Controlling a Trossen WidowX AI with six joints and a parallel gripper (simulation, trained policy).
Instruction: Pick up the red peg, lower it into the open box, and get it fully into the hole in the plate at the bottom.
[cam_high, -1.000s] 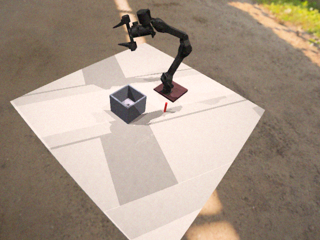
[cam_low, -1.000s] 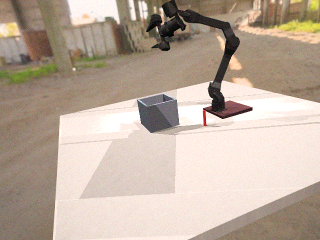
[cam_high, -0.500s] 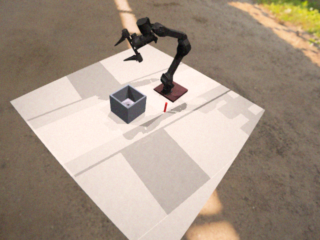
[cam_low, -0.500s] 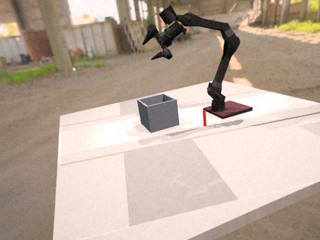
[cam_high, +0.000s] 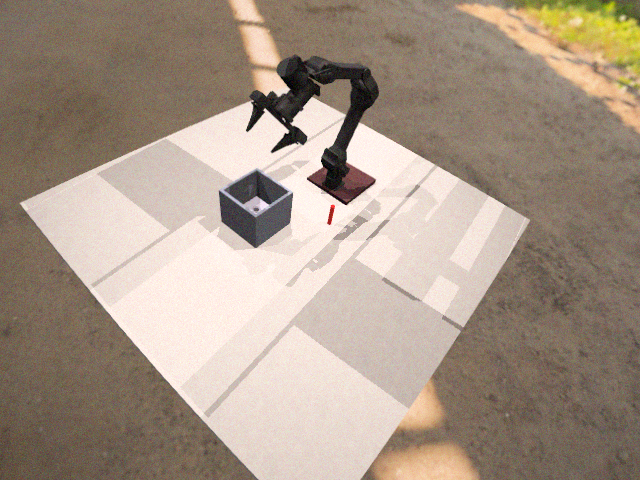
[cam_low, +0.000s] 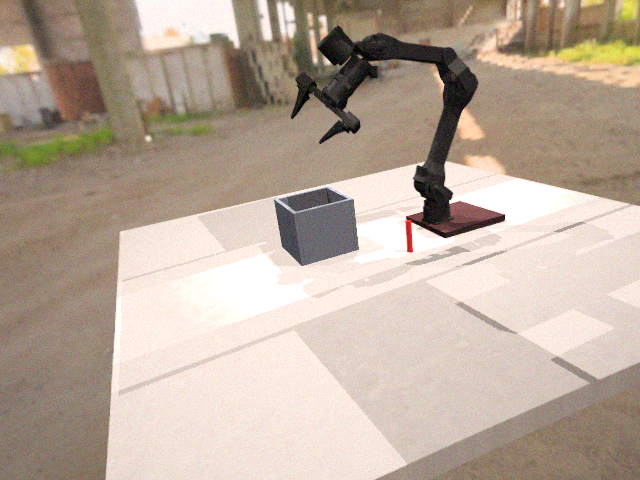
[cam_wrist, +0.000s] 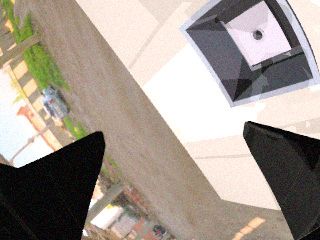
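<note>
My gripper tip is 270 mm above the red peg, 170 mm to the right of it and 170 mm past it. The rest, counted from my gripper tip: plate (260 mm below, 10 mm ahead).
</note>
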